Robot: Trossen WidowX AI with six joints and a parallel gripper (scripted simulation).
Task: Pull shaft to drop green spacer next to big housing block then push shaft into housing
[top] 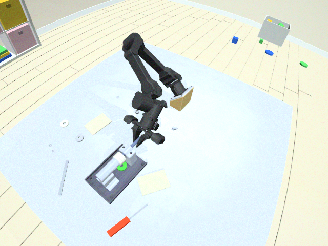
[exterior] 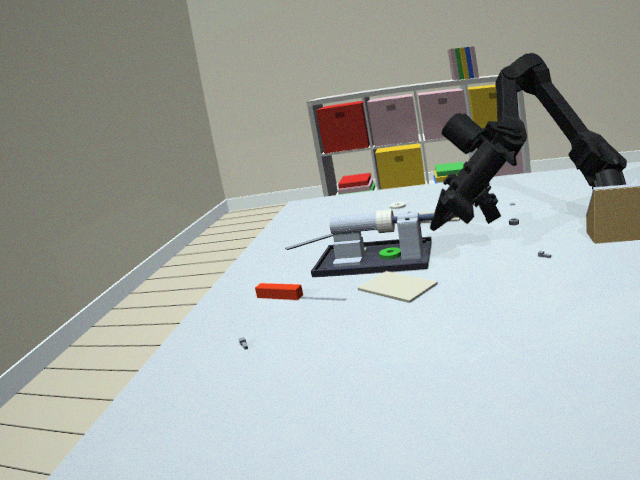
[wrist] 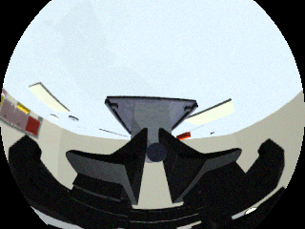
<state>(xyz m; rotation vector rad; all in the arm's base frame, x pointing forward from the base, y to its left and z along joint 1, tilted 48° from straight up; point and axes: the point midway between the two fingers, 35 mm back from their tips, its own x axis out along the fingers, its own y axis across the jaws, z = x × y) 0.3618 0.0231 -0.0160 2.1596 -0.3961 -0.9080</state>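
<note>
Now: gripper tip 9 cm short of the white spacer and 2 cm below it. From my gripper tip the other things lie so: green spacer: 9 cm ahead, 5 cm below; then red-handled screwdriver: 23 cm ahead, 17 cm to the left, 5 cm below; then grey-blue shaft: 4 cm ahead, 2 cm above.
</note>
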